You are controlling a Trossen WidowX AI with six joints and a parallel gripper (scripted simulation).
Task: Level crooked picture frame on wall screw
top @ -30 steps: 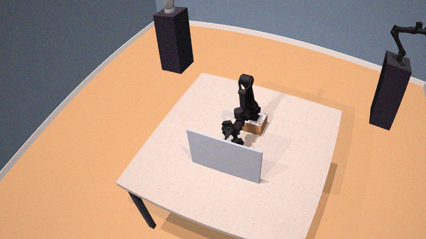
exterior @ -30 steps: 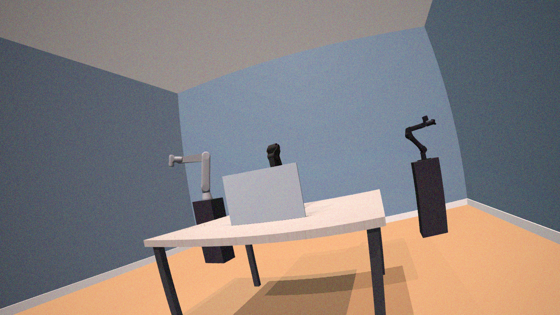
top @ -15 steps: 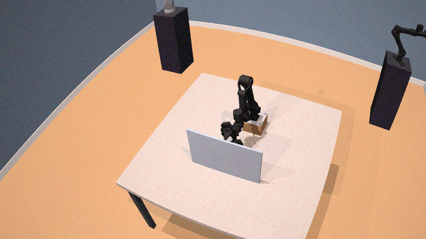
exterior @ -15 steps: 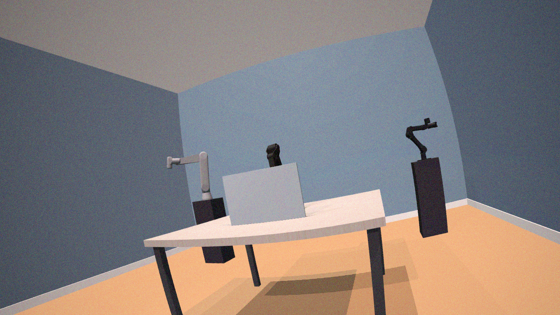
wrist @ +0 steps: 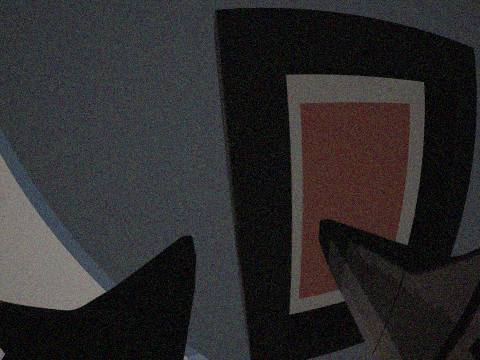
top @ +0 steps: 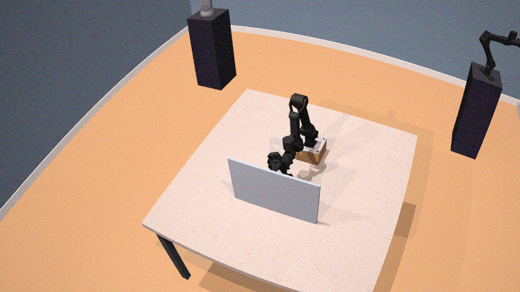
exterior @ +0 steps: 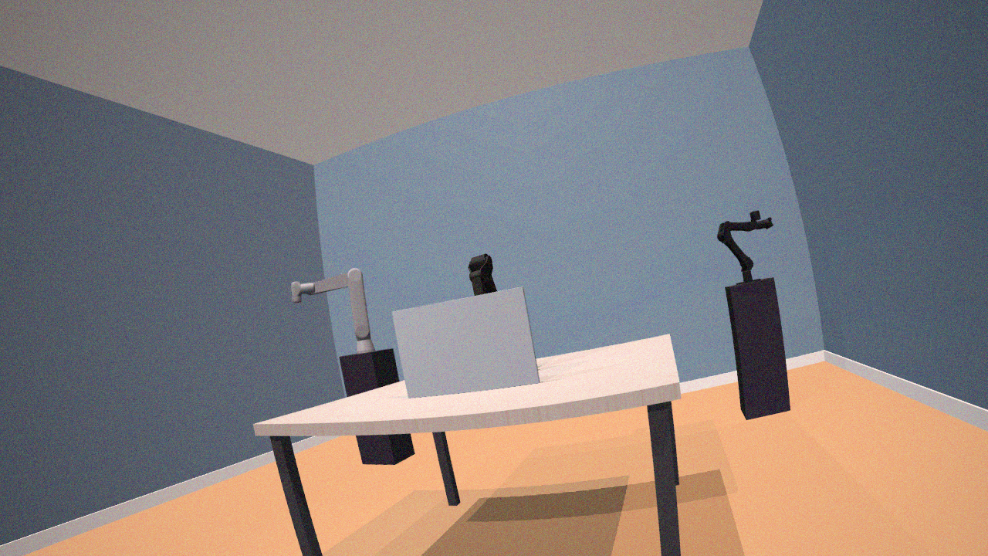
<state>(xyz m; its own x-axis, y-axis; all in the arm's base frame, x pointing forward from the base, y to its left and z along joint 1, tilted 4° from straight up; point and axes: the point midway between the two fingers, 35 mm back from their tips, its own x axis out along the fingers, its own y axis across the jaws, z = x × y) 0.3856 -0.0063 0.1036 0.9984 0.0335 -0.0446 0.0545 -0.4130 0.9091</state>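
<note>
The picture frame lies 50 mm below my gripper tip, 30 mm to the left of it and 10 mm ahead of it. Round my gripper tip: grey wall panel (60 mm below, 20 mm ahead, 10 mm to the left).
</note>
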